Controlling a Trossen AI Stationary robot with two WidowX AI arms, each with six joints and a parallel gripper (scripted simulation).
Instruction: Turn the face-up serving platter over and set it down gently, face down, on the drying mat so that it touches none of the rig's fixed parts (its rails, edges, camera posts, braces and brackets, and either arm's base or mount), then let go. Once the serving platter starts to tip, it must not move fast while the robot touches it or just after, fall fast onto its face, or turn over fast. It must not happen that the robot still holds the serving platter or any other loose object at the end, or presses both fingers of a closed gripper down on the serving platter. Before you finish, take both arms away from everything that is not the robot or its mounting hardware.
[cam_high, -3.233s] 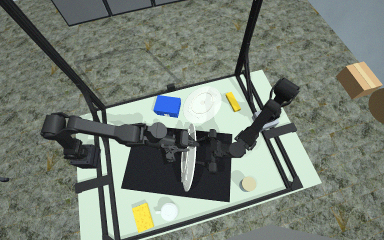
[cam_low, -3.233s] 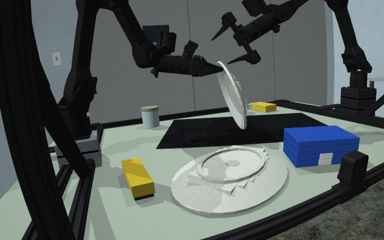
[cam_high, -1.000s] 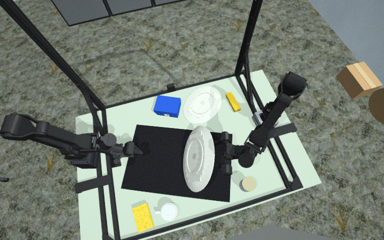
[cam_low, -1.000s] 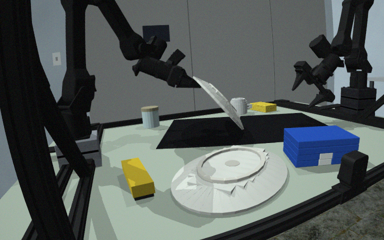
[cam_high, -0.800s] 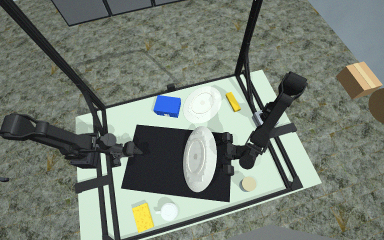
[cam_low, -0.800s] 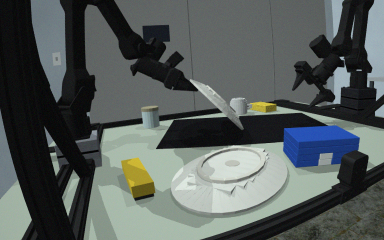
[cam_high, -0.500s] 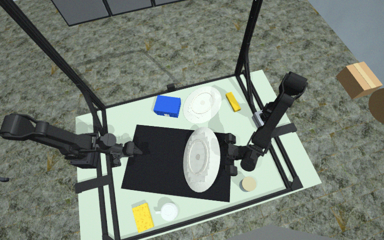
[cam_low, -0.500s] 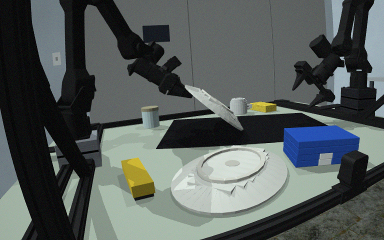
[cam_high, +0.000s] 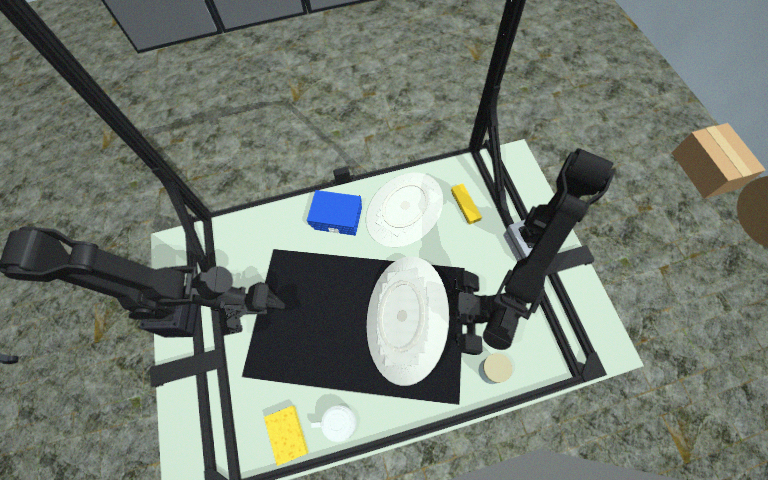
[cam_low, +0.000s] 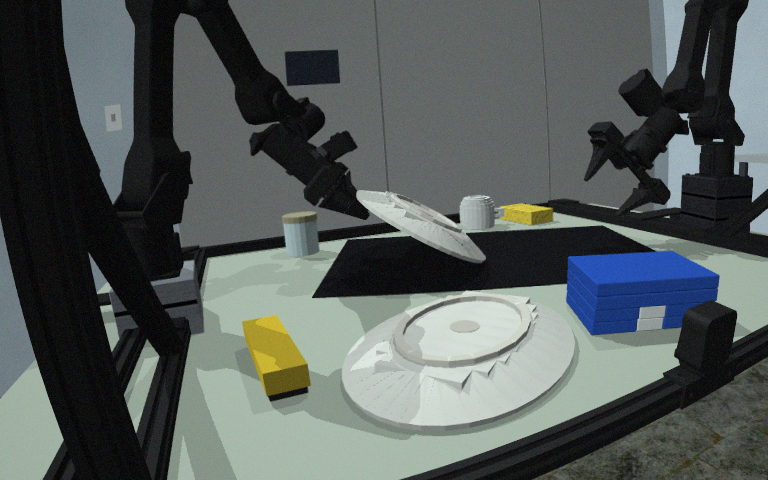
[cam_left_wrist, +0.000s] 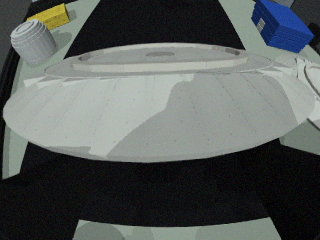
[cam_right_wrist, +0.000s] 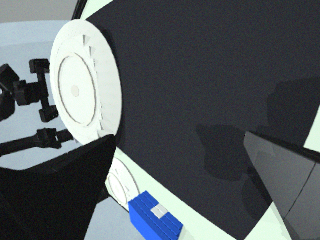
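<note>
My left hand is 30 mm past the white oval serving platter, 110 mm to the left of it and 30 mm above it. Round my left hand: tan-lidded jar (140 mm ahead, 80 mm to the left, 70 mm below); then round white plate (360 mm behind, 20 mm to the right, 90 mm below); then black drying mat (60 mm behind, 230 mm to the right, 110 mm below).
</note>
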